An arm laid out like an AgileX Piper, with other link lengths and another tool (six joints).
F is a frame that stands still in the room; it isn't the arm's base.
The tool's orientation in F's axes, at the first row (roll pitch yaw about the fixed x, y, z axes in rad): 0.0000, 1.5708, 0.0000
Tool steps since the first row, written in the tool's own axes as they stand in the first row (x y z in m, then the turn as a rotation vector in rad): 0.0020, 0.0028, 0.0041, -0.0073, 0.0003, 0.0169; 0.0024, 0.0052, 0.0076, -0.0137, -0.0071, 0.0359; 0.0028, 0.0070, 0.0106, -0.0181, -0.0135, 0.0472; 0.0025, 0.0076, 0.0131, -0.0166, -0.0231, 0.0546; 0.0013, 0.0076, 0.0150, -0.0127, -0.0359, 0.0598
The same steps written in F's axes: 0.0041, 0.0028, -0.0020, 0.0169, 0.0003, 0.0073; 0.0076, 0.0052, -0.0024, 0.0359, -0.0071, 0.0137; 0.0106, 0.0070, -0.0028, 0.0472, -0.0135, 0.0181; 0.0131, 0.0076, -0.0025, 0.0546, -0.0231, 0.0166; 0.0150, 0.0076, -0.0013, 0.0598, -0.0359, 0.0127
